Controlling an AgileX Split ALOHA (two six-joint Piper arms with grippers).
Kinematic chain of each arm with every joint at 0, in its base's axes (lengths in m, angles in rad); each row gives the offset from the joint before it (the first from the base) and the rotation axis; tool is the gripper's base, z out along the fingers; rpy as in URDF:
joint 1: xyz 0 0 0.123 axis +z
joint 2: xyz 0 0 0 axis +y
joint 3: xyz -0.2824 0 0.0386 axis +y
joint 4: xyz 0.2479 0 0.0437 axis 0.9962 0 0.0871
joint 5: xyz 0 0 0 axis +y
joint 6: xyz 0.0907 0 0.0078 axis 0.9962 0 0.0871
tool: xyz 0 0 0 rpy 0 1.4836 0
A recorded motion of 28 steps. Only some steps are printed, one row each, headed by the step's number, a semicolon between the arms.
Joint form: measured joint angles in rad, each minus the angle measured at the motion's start. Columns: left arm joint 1, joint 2, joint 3, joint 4, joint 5, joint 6; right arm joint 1, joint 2, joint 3, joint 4, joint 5, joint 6.
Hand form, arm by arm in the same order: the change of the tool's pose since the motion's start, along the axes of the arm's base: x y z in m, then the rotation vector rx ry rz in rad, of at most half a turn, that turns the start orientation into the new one. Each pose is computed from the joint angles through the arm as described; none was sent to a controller.
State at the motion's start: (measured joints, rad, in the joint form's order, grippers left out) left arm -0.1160 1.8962 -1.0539 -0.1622 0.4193 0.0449; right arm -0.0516 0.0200 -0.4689 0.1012 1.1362 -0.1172
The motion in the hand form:
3: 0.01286 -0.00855 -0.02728 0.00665 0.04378 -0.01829; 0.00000 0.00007 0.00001 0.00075 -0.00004 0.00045
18: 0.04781 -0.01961 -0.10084 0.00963 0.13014 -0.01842; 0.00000 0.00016 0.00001 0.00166 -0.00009 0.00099
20: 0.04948 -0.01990 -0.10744 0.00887 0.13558 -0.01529; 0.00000 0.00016 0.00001 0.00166 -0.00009 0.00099
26: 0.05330 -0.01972 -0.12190 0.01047 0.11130 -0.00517; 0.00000 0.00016 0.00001 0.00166 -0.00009 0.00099
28: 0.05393 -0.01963 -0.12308 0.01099 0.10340 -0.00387; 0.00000 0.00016 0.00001 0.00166 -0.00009 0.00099
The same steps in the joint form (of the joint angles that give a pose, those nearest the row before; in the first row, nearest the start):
3: -0.0191 0.1074 -0.0519 -0.0009 -0.0113 0.0013; 0.0000 0.0000 0.0000 0.0009 0.0000 0.0000
18: -0.0335 0.3929 -0.2360 -0.0167 -0.0270 0.0004; 0.0000 0.0000 0.0000 0.0019 0.0000 0.0000
20: -0.0335 0.4148 -0.2476 -0.0200 -0.0320 0.0004; 0.0000 0.0000 0.0000 0.0019 0.0000 0.0000
26: -0.0335 0.4582 -0.2588 -0.0246 -0.0890 0.0004; 0.0000 0.0000 0.0000 0.0019 0.0000 0.0000
28: -0.0335 0.4617 -0.2588 -0.0246 -0.1004 0.0004; 0.0000 0.0000 0.0000 0.0019 0.0000 0.0000

